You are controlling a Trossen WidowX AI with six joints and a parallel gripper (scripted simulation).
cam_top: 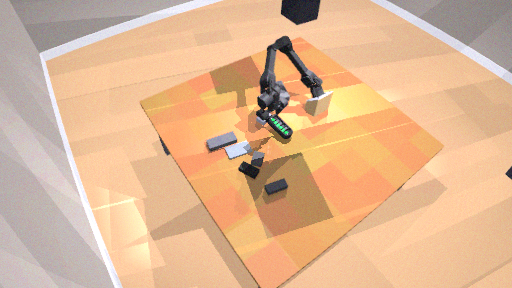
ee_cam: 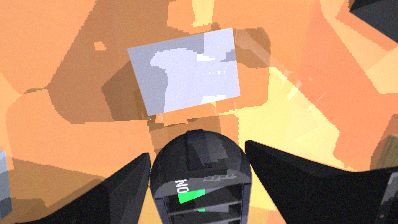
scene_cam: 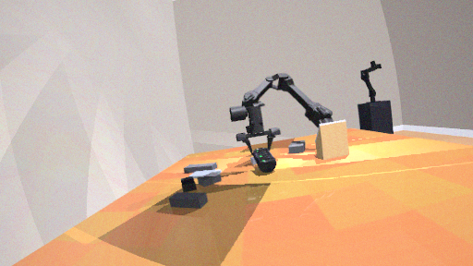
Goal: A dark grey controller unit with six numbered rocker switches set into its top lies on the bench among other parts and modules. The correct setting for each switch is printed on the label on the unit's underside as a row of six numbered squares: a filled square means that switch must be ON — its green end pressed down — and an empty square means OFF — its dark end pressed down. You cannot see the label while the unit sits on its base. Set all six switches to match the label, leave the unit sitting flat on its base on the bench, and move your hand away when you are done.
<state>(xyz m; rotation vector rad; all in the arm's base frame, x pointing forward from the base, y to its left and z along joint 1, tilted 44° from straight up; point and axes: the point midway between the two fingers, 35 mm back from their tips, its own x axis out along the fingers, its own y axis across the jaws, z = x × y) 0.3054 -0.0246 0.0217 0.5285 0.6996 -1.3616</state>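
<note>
My gripper tip is 10 mm short of the pale grey block, 50 mm to the left of it and 30 mm above it. Also, from my gripper tip: pale plate 240 mm ahead, 60 mm to the left, 40 mm below.
</note>
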